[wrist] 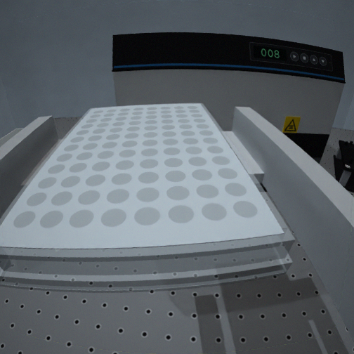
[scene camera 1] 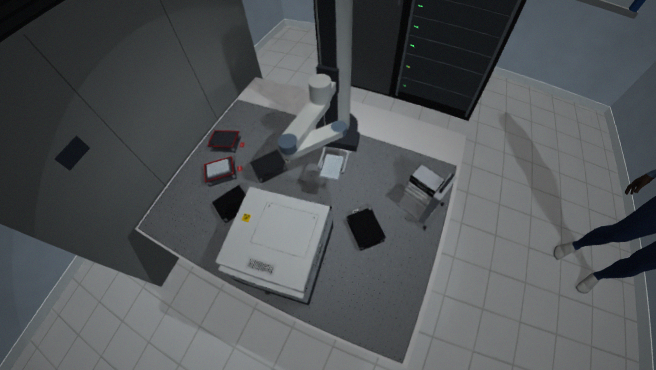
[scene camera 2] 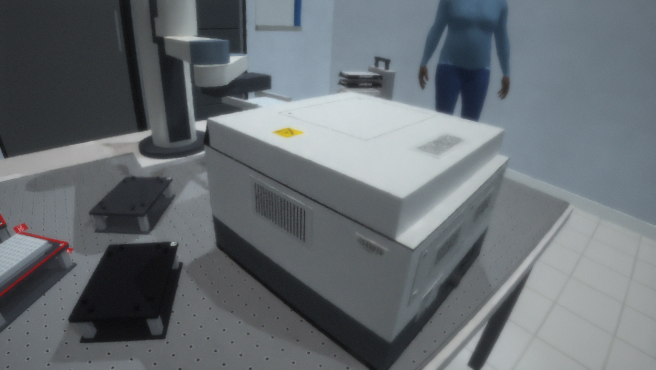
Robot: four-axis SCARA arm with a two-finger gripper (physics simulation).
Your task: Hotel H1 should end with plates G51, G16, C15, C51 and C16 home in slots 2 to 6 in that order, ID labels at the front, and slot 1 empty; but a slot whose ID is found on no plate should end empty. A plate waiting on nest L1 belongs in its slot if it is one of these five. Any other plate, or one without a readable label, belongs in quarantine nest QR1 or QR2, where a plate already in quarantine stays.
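Pixels of known places: gripper, fingertip midpoint: (scene camera 1: 330,170) (scene camera 2: 274,104); arm's base at its link origin: (scene camera 2: 176,145).
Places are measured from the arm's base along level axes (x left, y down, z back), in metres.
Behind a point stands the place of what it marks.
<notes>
My gripper (scene camera 1: 332,167) @[x 0.152, y -0.208, z -0.425 m] (wrist: 143,125) is shut on a clear-sided plate (scene camera 1: 333,164) @[x 0.151, y -0.210, z -0.392 m] (scene camera 2: 272,101) @[x 0.161, y -0.210, z -0.400 m] (wrist: 145,165) with a pale top and grey wells, held level above the table; its near edge in the wrist view shows no label. Hotel H1 (scene camera 1: 425,212) @[x 0.606, y -0.119, z -0.415 m] (scene camera 2: 389,84) @[x 0.610, y -0.226, z -0.416 m] stands at the right, holding dark plates (scene camera 2: 360,80) @[x 0.567, y -0.226, z -0.320 m] at the top; their IDs are unreadable here and its lower slots are hidden. A red-rimmed quarantine nest (scene camera 1: 224,139) @[x -0.549, y -0.063, z -0.370 m] is empty. The other red-rimmed nest (scene camera 2: 64,244) @[x -0.361, y -0.064, z -0.550 m] holds a white plate (scene camera 1: 219,168) @[x -0.441, y -0.077, z -0.556 m] (scene camera 2: 22,254) @[x -0.423, y -0.077, z -0.564 m]. I cannot tell which is QR1.
A large white instrument (scene camera 1: 280,240) @[x 0.120, y -0.266, z -0.812 m] (scene camera 2: 350,150) @[x -0.024, y -0.267, z -0.881 m] (wrist: 225,92) stands at the front middle. Black nests without plates stand beside it: one nest (scene camera 1: 268,165) @[x -0.205, y -0.062, z -0.432 m] (scene camera 2: 132,195) @[x -0.219, y -0.063, z -0.431 m], a second (scene camera 1: 230,202) @[x -0.275, y -0.063, z -0.698 m] (scene camera 2: 130,282) @[x -0.279, y -0.063, z -0.710 m], and a third (scene camera 1: 366,228) @[x 0.382, y -0.063, z -0.563 m]. A person (scene camera 1: 610,240) (scene camera 2: 465,55) stands beyond the table.
</notes>
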